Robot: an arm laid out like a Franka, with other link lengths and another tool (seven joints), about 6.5 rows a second.
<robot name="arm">
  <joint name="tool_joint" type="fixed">
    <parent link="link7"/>
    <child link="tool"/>
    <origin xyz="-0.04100 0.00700 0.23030" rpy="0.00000 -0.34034 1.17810"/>
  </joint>
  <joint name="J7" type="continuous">
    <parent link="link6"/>
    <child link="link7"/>
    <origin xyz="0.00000 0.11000 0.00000" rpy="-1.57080 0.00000 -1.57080"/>
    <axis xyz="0 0 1"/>
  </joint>
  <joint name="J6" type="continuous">
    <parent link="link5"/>
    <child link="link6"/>
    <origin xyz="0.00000 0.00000 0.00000" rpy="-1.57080 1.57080 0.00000"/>
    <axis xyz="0 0 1"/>
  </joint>
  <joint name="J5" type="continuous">
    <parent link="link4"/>
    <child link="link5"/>
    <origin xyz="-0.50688 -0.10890 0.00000" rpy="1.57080 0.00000 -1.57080"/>
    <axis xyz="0 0 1"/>
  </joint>
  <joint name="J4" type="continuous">
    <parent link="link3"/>
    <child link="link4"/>
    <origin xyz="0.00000 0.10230 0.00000" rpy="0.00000 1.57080 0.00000"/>
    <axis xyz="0 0 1"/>
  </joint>
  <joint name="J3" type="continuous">
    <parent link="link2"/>
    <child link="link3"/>
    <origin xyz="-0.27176 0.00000 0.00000" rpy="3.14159 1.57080 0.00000"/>
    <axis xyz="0 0 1"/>
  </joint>
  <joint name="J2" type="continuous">
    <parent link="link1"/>
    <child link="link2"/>
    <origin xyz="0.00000 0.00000 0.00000" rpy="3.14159 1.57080 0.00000"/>
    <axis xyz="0 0 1"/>
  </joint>
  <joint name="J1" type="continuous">
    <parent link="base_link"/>
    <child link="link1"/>
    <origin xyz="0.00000 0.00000 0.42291" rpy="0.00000 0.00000 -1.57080"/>
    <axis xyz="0 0 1"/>
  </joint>
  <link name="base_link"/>
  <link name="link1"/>
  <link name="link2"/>
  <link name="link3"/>
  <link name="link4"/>
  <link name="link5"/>
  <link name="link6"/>
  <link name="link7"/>
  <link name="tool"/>
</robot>
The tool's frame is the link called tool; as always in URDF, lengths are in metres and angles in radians. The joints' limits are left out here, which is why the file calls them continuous.
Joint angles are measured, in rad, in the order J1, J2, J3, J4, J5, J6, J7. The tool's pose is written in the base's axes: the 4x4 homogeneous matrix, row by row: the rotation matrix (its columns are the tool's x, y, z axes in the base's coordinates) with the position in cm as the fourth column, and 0 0 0 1 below. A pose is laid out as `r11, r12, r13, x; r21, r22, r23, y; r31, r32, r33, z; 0, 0, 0, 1`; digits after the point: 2 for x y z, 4 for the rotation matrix.
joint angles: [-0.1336, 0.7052, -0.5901, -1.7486, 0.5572, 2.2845, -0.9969]
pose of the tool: -0.3570, 0.9214, 0.1536, 63.60; 0.8799, 0.3869, -0.2759, -49.65; -0.3136, 0.0366, -0.9488, 7.87; 0, 0, 0, 1
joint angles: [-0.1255, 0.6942, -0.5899, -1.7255, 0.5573, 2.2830, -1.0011]
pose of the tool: -0.3660, 0.9119, 0.1859, 65.55; 0.8684, 0.4065, -0.2841, -49.37; -0.3346, 0.0574, -0.9406, 9.86; 0, 0, 0, 1
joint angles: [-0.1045, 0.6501, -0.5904, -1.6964, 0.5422, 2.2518, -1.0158]
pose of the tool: -0.4013, 0.8843, 0.2387, 68.79; 0.8452, 0.4579, -0.2756, -47.81; -0.3530, 0.0911, -0.9312, 14.22; 0, 0, 0, 1
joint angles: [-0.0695, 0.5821, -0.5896, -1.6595, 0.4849, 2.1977, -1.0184]
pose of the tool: -0.4631, 0.8380, 0.2885, 72.58; 0.8017, 0.5349, -0.2669, -44.95; -0.3780, 0.1077, -0.9195, 20.45; 0, 0, 0, 1
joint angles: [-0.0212, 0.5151, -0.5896, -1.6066, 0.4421, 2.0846, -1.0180]
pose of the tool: -0.5363, 0.7821, 0.3173, 75.95; 0.7618, 0.6104, -0.2170, -40.00; -0.3634, 0.1253, -0.9232, 27.04; 0, 0, 0, 1
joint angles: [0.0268, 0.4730, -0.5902, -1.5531, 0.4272, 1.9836, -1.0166]
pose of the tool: -0.5946, 0.7312, 0.3345, 78.41; 0.7269, 0.6666, -0.1651, -34.93; -0.3437, 0.1450, -0.9278, 32.22; 0, 0, 0, 1
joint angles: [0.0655, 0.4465, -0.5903, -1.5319, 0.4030, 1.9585, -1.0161]
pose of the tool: -0.6294, 0.6915, 0.3544, 79.92; 0.6887, 0.7077, -0.1577, -31.75; -0.3599, 0.1448, -0.9217, 35.15; 0, 0, 0, 1
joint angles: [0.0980, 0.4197, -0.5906, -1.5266, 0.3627, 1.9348, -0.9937]
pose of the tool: -0.6511, 0.6736, 0.3498, 80.47; 0.6652, 0.7283, -0.1643, -29.41; -0.3654, 0.1257, -0.9223, 37.01; 0, 0, 0, 1
